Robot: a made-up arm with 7 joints. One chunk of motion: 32 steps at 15 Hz.
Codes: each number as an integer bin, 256 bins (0 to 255) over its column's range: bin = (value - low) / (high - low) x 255, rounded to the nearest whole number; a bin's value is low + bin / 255 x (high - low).
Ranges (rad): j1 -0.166..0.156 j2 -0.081..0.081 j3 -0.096..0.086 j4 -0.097..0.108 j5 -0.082..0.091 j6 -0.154..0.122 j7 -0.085..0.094
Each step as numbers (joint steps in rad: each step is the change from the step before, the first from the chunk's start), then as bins.
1 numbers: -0.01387 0.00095 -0.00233 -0.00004 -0.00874 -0.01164 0.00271
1 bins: 120 129 131 121 108 132 125
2 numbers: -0.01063 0.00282 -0.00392 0.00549 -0.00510 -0.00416 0.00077
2 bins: 123 132 129 127 113 138 122
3 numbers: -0.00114 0.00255 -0.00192 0.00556 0.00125 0.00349 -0.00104
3 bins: 131 132 132 128 123 146 120
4 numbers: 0.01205 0.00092 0.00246 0.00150 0.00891 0.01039 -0.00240
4 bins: 141 129 138 123 134 152 118
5 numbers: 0.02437 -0.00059 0.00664 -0.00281 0.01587 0.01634 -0.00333
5 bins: 151 127 144 117 144 157 116
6 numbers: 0.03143 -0.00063 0.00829 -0.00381 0.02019 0.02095 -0.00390
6 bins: 156 127 146 116 151 162 116
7 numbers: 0.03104 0.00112 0.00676 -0.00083 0.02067 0.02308 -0.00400
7 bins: 156 129 144 120 151 164 115
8 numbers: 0.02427 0.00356 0.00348 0.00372 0.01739 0.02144 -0.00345
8 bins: 151 133 139 125 146 162 116
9 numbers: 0.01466 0.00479 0.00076 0.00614 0.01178 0.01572 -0.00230
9 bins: 143 135 136 128 138 157 118
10 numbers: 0.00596 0.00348 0.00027 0.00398 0.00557 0.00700 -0.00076
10 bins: 136 133 135 126 129 149 120
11 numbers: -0.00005 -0.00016 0.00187 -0.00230 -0.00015 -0.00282 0.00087
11 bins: 131 127 137 118 121 140 122
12 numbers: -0.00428 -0.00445 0.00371 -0.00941 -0.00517 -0.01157 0.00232
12 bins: 128 120 140 109 113 132 124
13 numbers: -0.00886 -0.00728 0.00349 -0.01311 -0.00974 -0.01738 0.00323
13 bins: 124 116 139 104 107 126 126
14 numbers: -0.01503 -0.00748 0.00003 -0.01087 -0.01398 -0.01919 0.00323
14 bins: 120 116 135 107 100 125 126
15 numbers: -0.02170 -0.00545 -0.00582 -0.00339 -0.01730 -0.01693 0.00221
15 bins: 114 119 126 116 95 127 124
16 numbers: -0.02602 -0.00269 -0.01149 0.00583 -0.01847 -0.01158 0.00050
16 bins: 111 123 118 128 94 132 122
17 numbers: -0.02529 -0.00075 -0.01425 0.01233 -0.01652 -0.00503 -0.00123
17 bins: 111 126 115 136 97 138 119
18 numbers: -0.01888 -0.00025 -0.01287 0.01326 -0.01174 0.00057 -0.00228
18 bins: 117 127 116 137 104 143 118
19 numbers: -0.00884 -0.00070 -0.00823 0.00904 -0.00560 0.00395 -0.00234
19 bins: 124 126 123 132 113 146 118
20 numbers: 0.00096 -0.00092 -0.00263 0.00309 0.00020 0.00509 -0.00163
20 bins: 132 126 131 125 121 147 119
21 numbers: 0.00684 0.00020 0.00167 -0.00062 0.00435 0.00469 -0.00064
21 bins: 137 128 137 120 127 147 120
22 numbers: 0.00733 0.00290 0.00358 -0.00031 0.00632 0.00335 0.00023
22 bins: 137 132 140 120 130 145 121
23 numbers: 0.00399 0.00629 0.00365 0.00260 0.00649 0.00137 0.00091
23 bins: 135 137 140 124 130 144 122
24 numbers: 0.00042 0.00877 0.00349 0.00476 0.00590 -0.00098 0.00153
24 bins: 132 141 139 127 130 141 123
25 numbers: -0.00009 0.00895 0.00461 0.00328 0.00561 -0.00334 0.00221
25 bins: 131 142 141 125 129 139 124
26 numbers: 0.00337 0.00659 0.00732 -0.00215 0.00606 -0.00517 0.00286
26 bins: 134 138 145 118 130 138 125
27 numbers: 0.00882 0.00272 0.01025 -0.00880 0.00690 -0.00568 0.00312
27 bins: 138 132 149 110 131 137 126
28 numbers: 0.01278 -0.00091 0.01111 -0.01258 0.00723 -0.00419 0.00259
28 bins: 142 126 150 105 132 138 125
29 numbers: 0.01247 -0.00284 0.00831 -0.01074 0.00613 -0.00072 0.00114
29 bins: 141 123 146 107 130 142 123
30 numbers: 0.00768 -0.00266 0.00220 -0.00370 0.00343 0.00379 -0.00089
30 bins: 138 123 138 116 126 146 120
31 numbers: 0.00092 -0.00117 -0.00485 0.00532 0.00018 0.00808 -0.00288
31 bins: 132 126 128 127 121 150 117
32 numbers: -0.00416 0.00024 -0.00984 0.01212 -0.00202 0.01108 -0.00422
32 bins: 128 128 121 136 118 153 115
